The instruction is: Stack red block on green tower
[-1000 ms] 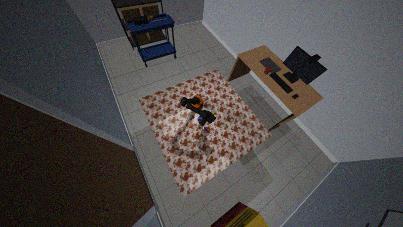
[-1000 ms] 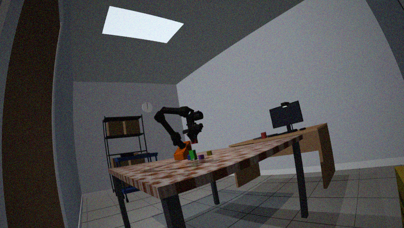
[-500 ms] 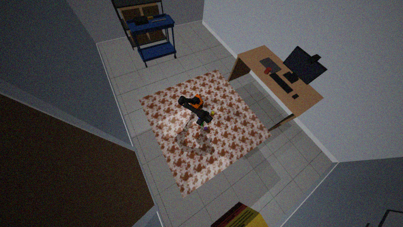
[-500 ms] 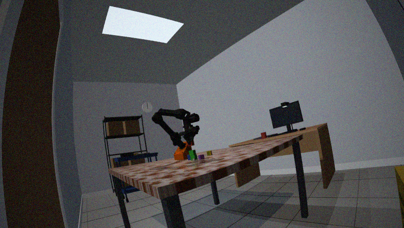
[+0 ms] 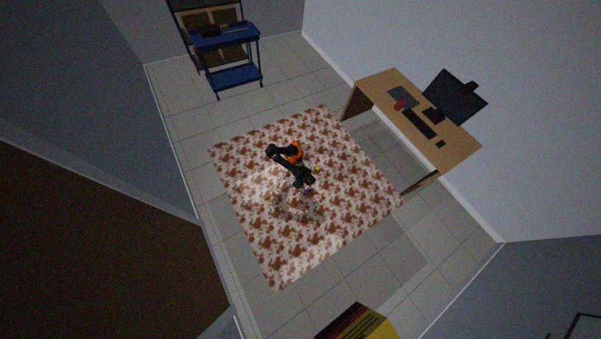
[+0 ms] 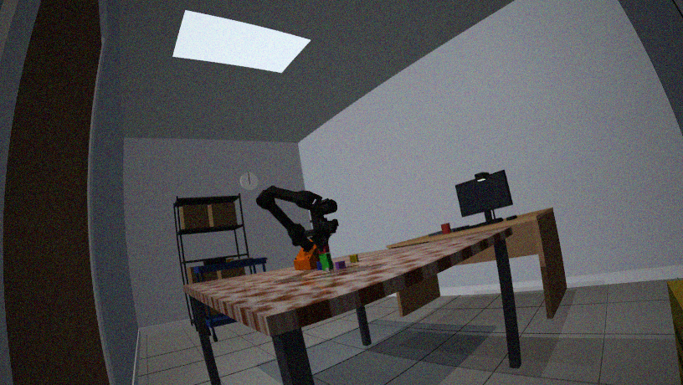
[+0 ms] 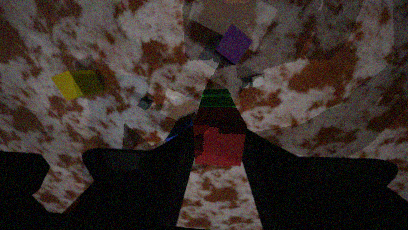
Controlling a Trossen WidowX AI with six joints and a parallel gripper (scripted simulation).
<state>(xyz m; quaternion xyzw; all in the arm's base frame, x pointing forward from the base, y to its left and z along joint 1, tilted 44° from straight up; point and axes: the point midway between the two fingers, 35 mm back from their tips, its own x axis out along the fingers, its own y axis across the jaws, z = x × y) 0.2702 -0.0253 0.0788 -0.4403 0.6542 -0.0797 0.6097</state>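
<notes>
Now: gripper tip 1 cm below the red block. Also, from my gripper tip: purple block: 8 cm ahead, 7 cm below, 2 cm to the left; yellow-green block: 21 cm to the left, 8 cm behind, 7 cm below; blue block: 8 cm behind, 7 cm below, 2 cm to the left.
</notes>
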